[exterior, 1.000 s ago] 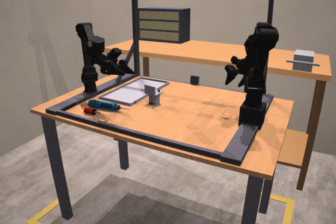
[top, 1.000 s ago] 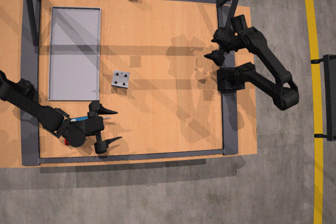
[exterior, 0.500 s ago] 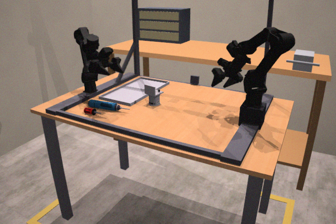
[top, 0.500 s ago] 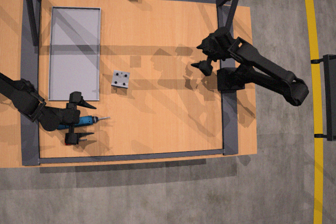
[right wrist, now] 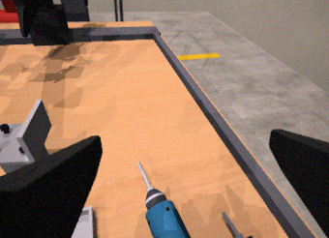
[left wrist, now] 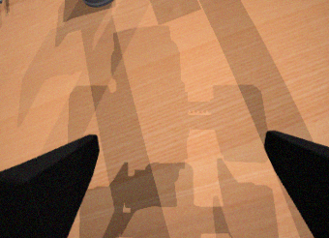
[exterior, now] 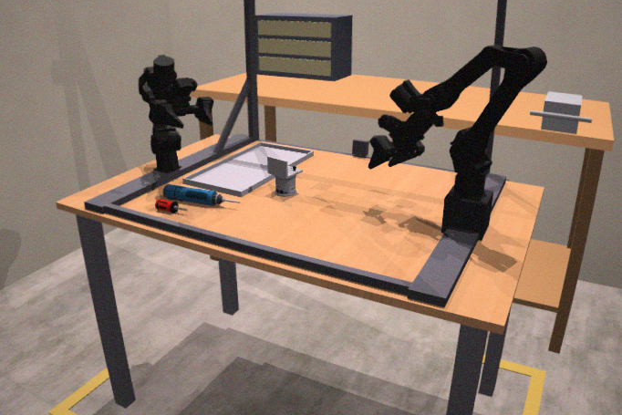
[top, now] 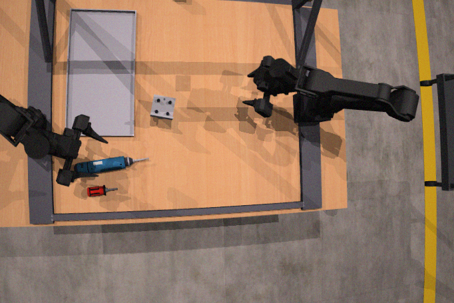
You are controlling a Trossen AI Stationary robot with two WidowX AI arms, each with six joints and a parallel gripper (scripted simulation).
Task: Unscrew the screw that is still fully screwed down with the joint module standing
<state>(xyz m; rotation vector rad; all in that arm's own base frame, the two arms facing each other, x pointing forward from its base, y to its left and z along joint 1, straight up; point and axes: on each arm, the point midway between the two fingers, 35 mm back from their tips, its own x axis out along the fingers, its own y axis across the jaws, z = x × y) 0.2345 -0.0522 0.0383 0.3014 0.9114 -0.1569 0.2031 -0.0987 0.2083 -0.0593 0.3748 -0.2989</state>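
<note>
Now: left hand 4 cm short of the grey cylinder, 28 cm to the left of it and 10 cm above it. Also, from my left hand: l-shaped bracket (4 cm ahead, 28 cm to the right, 6 cm below); bit (20 cm ahead, 36 cm to the right, 11 cm below); shallow grey tray (10 cm behind, 47 cm to the right, 12 cm below).
</note>
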